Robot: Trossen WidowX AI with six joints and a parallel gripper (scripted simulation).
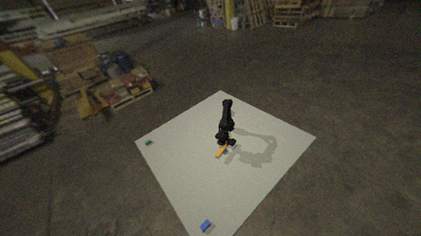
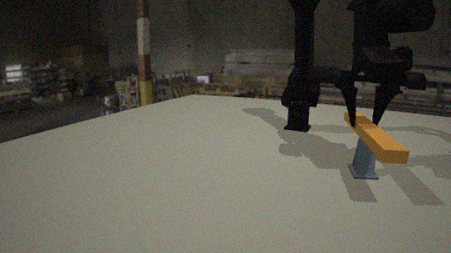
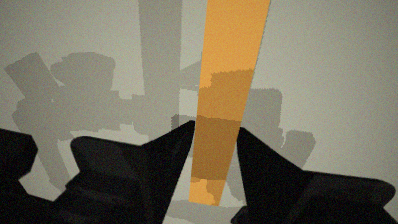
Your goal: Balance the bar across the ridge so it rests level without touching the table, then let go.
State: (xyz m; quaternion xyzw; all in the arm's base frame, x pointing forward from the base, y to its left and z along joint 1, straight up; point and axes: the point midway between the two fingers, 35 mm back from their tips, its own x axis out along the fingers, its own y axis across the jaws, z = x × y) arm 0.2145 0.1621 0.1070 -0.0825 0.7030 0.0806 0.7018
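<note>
The bar is 3 cm ahead of my gripper tip and 1 cm to the left of it. Also, from my gripper tip: green block: 53 cm ahead, 66 cm to the right, 6 cm below; then blue block: 53 cm ahead, 34 cm to the left, 6 cm below.
</note>
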